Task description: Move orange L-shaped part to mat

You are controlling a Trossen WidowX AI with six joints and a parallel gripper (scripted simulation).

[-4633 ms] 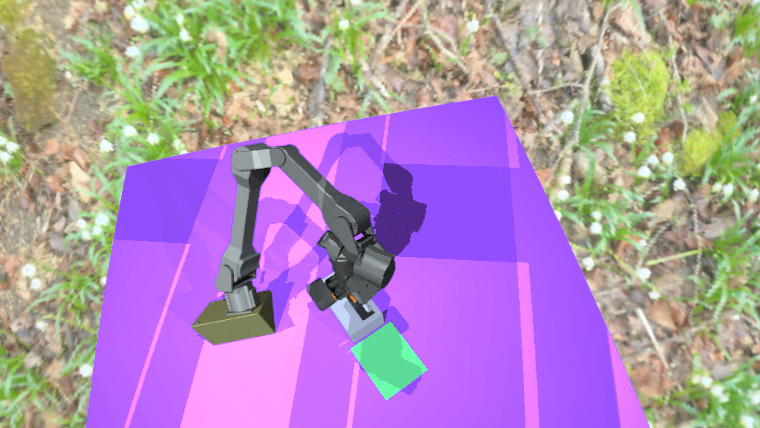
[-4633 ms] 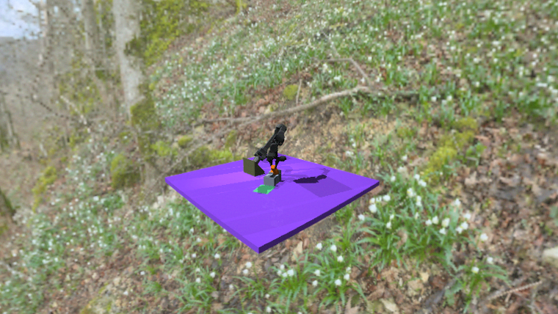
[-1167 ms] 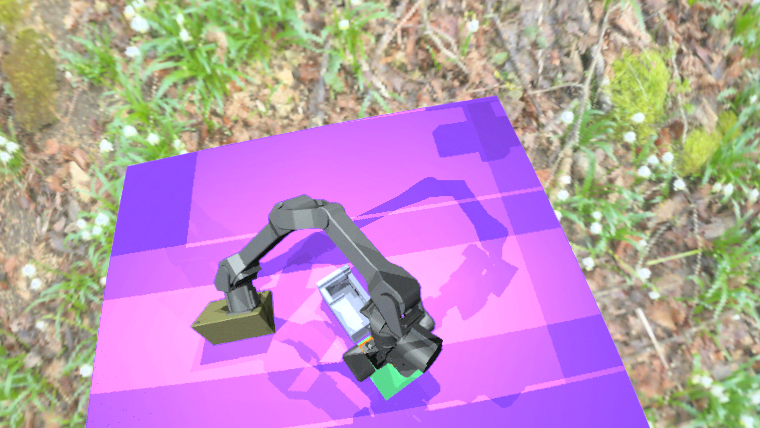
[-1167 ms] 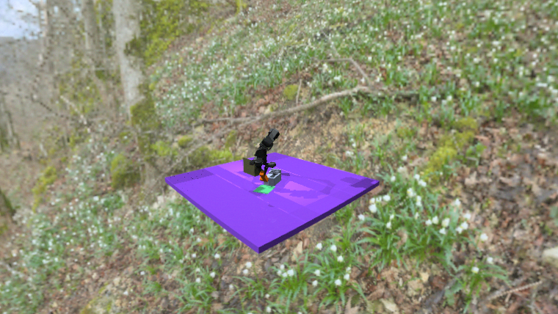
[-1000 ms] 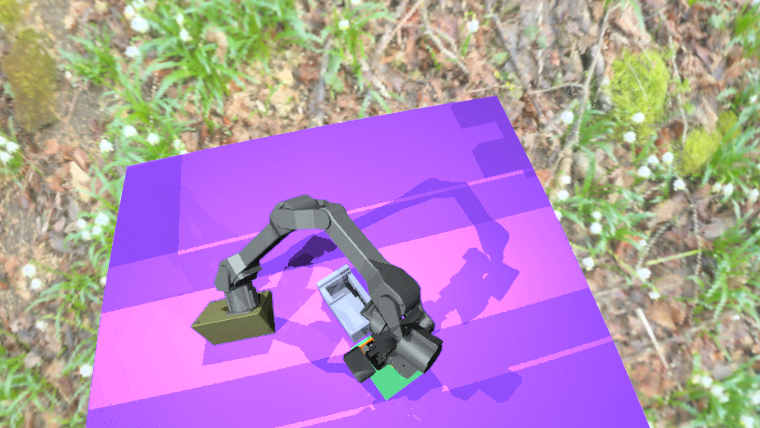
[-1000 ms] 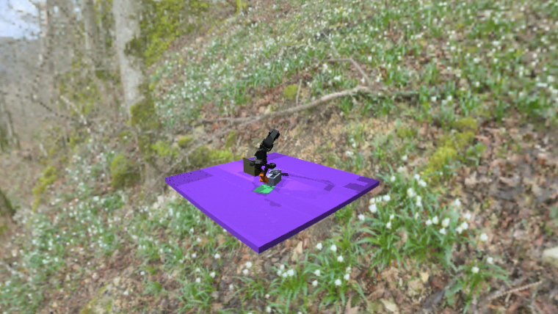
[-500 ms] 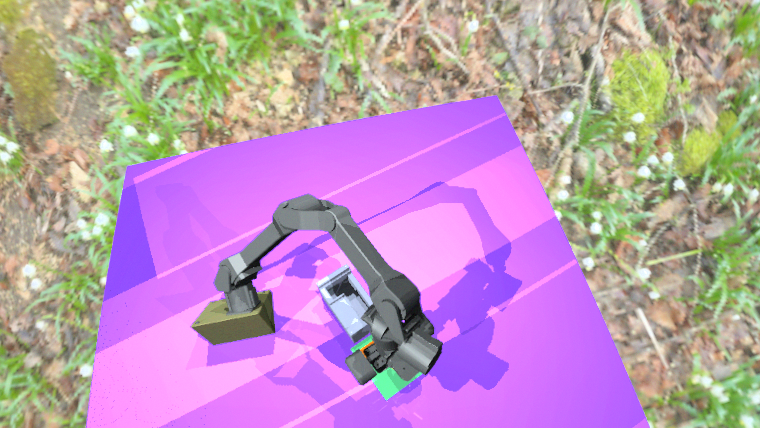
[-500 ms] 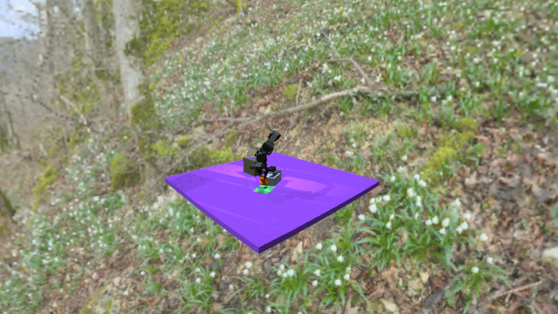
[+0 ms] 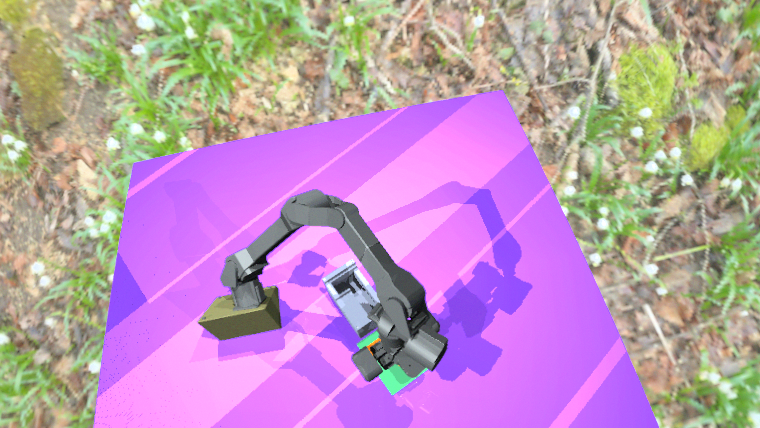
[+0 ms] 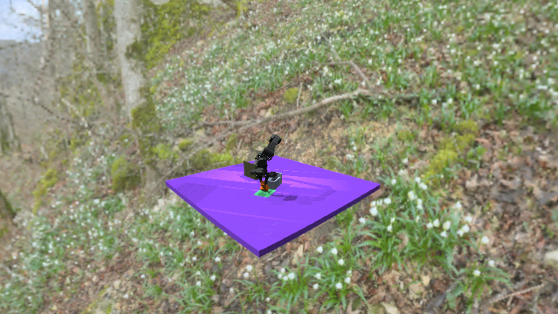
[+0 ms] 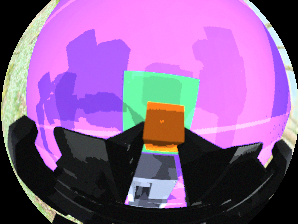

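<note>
My gripper tip is 3 cm past the orange L-shaped part, 2 cm to the right of it and 3 cm above it. Also, from my gripper tip: green mat (1 cm behind, 2 cm to the left, 9 cm below).
</note>
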